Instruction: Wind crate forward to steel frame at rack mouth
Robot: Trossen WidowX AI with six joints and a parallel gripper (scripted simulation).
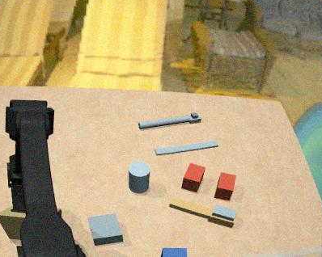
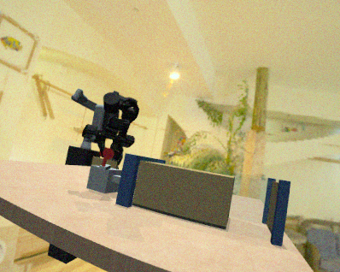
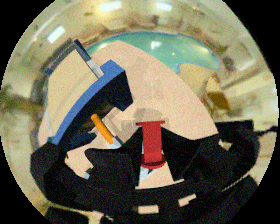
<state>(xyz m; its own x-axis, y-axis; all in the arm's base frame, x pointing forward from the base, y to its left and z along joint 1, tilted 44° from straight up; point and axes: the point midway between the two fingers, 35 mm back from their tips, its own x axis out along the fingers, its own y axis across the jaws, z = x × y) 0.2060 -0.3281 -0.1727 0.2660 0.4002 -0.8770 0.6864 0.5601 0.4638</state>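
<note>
The blue frame lies 110 mm ahead of my gripper tip, 90 mm to the left of it and 30 mm below it. Also, from my gripper tip: winch handle (30 mm behind, 50 mm to the left, 30 mm below); then grey winch (70 mm behind, 100 mm to the left, 100 mm below); then red spool-shaped piece (10 mm behind, 10 mm to the left).
</note>
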